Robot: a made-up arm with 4 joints. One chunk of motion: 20 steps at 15 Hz.
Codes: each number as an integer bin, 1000 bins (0 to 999) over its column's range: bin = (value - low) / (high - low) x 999, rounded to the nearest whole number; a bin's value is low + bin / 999 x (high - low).
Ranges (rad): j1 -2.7..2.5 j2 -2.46..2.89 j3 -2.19..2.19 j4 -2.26..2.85
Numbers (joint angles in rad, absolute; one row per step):
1: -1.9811 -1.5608 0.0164 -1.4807
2: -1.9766 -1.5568 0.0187 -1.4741
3: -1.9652 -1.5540 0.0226 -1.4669
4: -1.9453 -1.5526 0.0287 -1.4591
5: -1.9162 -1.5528 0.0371 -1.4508
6: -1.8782 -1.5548 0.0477 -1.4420
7: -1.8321 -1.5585 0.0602 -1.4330
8: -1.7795 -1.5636 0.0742 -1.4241
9: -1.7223 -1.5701 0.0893 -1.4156
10: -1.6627 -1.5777 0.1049 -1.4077
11: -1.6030 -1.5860 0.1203 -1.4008
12: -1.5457 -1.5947 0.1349 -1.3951
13: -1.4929 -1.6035 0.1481 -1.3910
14: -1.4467 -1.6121 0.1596 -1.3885
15: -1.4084 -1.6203 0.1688 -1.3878
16: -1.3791 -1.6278 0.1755 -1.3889
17: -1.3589 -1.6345 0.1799 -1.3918
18: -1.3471 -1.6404 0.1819 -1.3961
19: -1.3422 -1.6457 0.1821 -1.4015
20: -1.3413 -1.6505 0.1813 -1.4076
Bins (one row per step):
1: 138 168 503 152
2: 139 169 504 154
3: 141 169 505 155
4: 145 169 506 157
5: 151 169 508 158
6: 158 169 510 160
7: 167 168 513 162
8: 177 167 516 163
9: 188 166 520 165
10: 199 165 523 167
11: 211 163 527 168
12: 222 162 530 169
13: 232 160 533 170
14: 241 158 536 170
15: 248 157 538 171
16: 254 155 540 170
17: 258 154 541 170
18: 260 153 541 169
19: 261 152 541 168
20: 261 151 541 167

